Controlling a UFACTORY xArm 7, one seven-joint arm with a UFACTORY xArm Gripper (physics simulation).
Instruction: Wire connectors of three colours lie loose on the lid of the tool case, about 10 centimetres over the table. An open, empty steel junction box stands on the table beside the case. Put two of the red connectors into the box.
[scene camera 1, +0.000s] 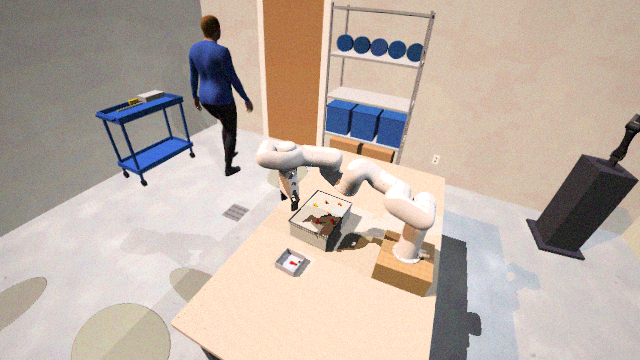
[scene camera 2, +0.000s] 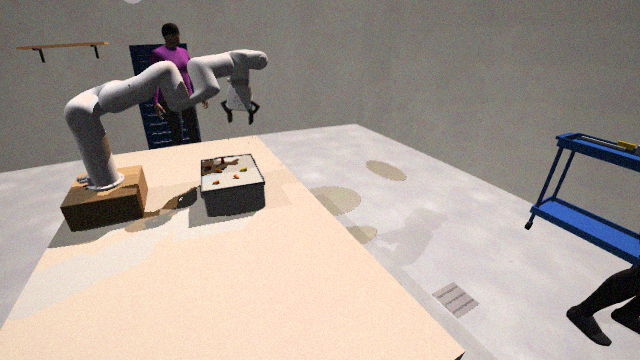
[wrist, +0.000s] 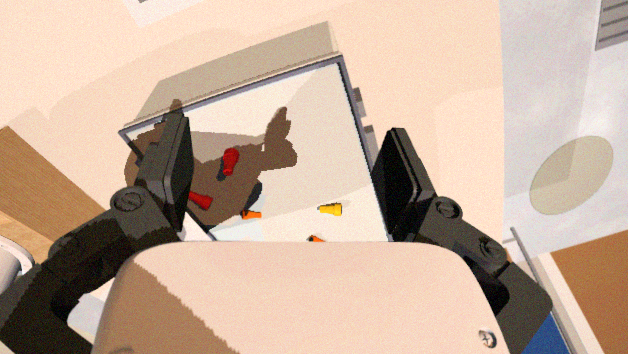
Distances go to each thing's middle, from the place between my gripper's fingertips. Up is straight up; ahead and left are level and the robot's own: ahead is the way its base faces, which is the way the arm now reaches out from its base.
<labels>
I see my gripper 190 mm above the tool case (scene camera 2: 231, 195), 160 mm to the left of it and 110 mm past it.
</labels>
